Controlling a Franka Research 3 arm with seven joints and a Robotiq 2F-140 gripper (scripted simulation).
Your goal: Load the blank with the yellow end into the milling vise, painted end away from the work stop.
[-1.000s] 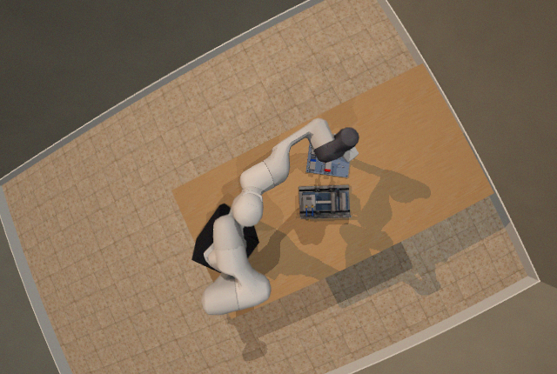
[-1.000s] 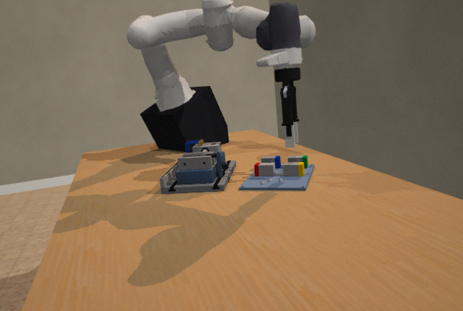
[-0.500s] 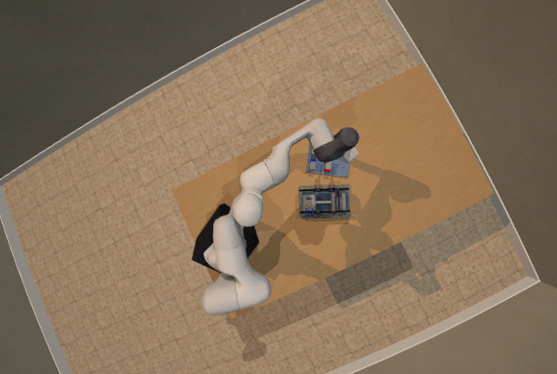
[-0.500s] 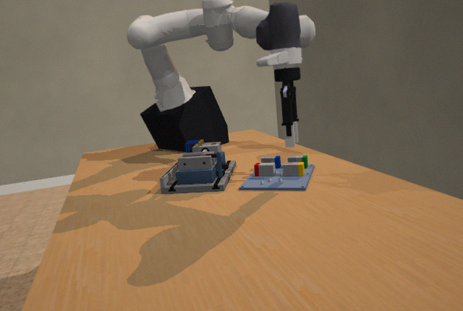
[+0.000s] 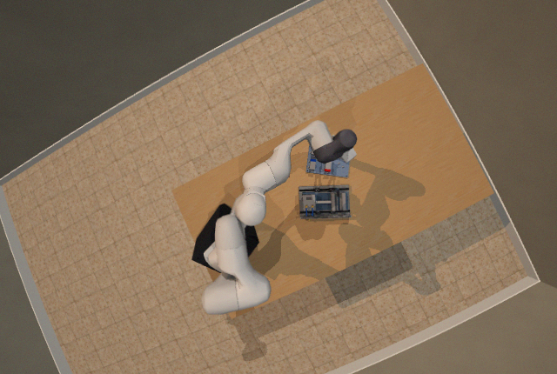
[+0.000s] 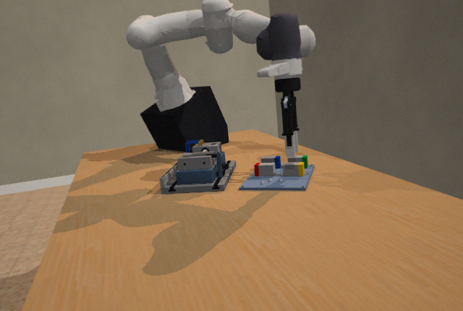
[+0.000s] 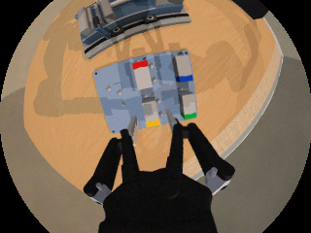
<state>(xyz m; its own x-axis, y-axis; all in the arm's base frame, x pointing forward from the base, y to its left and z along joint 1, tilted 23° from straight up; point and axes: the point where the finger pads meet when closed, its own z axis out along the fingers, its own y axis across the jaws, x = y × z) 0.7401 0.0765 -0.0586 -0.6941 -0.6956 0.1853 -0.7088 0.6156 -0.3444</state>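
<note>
My gripper is now 8 cm above the yellow-ended blank. Also, from my hand: infeed plate: 10 cm below, 3 cm to the right, 3 cm behind; red-ended blank: 8 cm below, 6 cm to the right, 6 cm behind; green-ended blank: 8 cm below, 6 cm to the left, 6 cm behind.
</note>
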